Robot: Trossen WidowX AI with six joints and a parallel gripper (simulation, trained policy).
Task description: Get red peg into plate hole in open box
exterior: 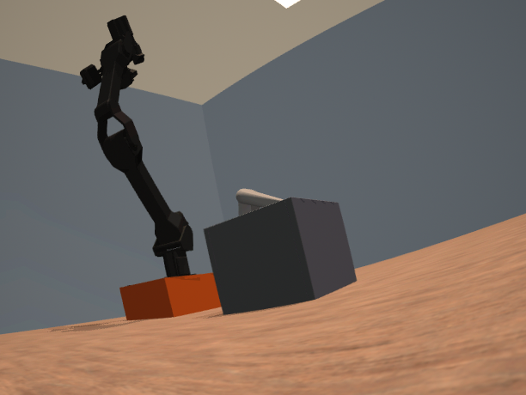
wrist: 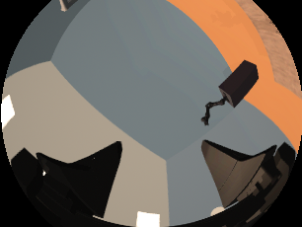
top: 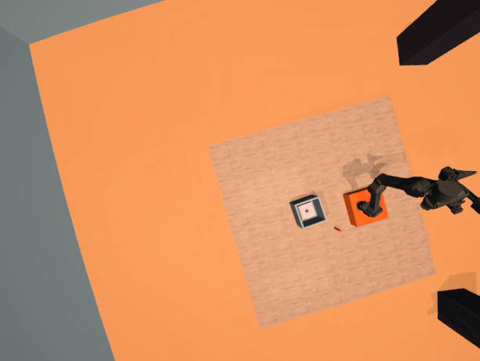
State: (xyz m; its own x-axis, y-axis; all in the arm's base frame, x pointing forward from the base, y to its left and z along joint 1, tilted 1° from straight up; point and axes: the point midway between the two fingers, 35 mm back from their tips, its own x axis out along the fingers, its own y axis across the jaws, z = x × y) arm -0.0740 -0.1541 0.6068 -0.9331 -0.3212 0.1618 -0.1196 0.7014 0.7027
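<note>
Right now my gripper tip is 66 cm above the red peg, 30 cm to the right of it and 25 cm short of it. Also, from my gripper tip: plate (65 cm below, 45 cm ahead, 17 cm to the left).
</note>
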